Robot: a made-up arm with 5 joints. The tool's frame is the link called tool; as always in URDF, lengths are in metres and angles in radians. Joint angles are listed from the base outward.
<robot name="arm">
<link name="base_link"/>
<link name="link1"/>
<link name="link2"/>
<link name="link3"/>
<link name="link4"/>
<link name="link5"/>
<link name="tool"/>
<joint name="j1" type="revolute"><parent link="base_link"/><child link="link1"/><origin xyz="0 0.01 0.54" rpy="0 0 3.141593"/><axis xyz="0 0 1"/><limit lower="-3.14" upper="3.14"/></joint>
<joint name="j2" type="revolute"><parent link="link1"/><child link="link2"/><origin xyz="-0.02 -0.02 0.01" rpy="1.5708 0 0"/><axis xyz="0 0 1"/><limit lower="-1.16" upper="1.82"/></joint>
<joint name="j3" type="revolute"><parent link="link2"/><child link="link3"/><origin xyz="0 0.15 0.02" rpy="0 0 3.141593"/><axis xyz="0 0 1"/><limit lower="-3.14" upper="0.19"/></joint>
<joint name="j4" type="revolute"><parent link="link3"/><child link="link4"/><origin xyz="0.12 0.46 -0.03" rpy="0 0 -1.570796"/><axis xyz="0 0 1"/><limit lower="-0.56" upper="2.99"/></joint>
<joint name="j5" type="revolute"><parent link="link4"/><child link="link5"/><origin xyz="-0.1 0.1 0.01" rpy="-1.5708 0 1.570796"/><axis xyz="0 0 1"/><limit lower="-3.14" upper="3.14"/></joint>
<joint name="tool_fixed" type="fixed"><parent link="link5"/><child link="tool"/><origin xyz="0.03 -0.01 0" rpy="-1.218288 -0.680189 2.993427"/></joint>
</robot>
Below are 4 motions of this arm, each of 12 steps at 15 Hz.
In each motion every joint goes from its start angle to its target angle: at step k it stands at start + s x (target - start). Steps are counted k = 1, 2, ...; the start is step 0. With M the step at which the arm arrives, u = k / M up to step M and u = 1 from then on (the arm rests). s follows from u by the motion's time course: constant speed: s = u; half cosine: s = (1 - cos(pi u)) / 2; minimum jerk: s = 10 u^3 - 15 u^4 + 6 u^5.
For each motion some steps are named. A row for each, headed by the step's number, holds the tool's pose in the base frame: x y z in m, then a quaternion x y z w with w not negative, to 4 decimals.
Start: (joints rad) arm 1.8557 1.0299 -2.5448 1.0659 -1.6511
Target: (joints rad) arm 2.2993 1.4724 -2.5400 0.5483 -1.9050
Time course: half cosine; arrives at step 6
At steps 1, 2, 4, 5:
1: -0.2760 0.7000 0.6518 0.7917 0.4526 -0.0740 0.4035
2: -0.3343 0.6848 0.6034 0.7668 0.4981 -0.0389 0.4030
4: -0.4766 0.6012 0.4685 0.6855 0.6125 0.0567 0.3895
5: -0.5190 0.5571 0.4192 0.6513 0.6504 0.0911 0.3801

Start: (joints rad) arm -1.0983 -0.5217 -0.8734 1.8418 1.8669
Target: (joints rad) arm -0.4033 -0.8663 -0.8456 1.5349 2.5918
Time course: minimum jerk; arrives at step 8
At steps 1, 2, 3, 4, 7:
1: 0.2069 -0.4088 0.5867 0.8070 0.3988 -0.1923 0.3908
2: 0.2320 -0.3956 0.6011 0.7949 0.3930 -0.2017 0.4160
3: 0.2783 -0.3638 0.6293 0.7731 0.3760 -0.2119 0.4649
4: 0.3306 -0.3119 0.6662 0.7500 0.3440 -0.2088 0.5249
7: 0.4020 -0.1717 0.7437 0.7295 0.2512 -0.1446 0.6196

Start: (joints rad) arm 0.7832 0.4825 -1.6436 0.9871 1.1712
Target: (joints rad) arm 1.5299 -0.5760 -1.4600 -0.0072 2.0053
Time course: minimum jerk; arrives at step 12
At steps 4, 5, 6, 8, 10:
4: 0.4101 0.5596 0.6869 -0.0916 0.5909 0.6435 0.4778
5: 0.3394 0.5736 0.7843 -0.0597 0.4850 0.7122 0.5040
6: 0.2540 0.5623 0.8860 -0.0055 0.3615 0.7861 0.5014
8: 0.1032 0.4667 1.0434 0.1365 0.1334 0.8945 0.4043
10: 0.0360 0.3717 1.1101 0.2351 0.0097 0.9264 0.2940

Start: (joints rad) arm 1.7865 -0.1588 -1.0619 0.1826 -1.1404
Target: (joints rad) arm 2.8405 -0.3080 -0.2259 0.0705 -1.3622
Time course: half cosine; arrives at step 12
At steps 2, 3, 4, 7, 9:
2: -0.2203 0.5761 0.6636 0.8898 0.3707 -0.2489 0.0942
3: -0.2651 0.5509 0.6309 0.8730 0.4057 -0.2386 0.1282
4: -0.3183 0.5107 0.5886 0.8479 0.4501 -0.2216 0.1713
7: -0.4435 0.3103 0.4401 0.7274 0.5972 -0.1278 0.3129
9: -0.4557 0.1759 0.3599 0.6373 0.6682 -0.0519 0.3804

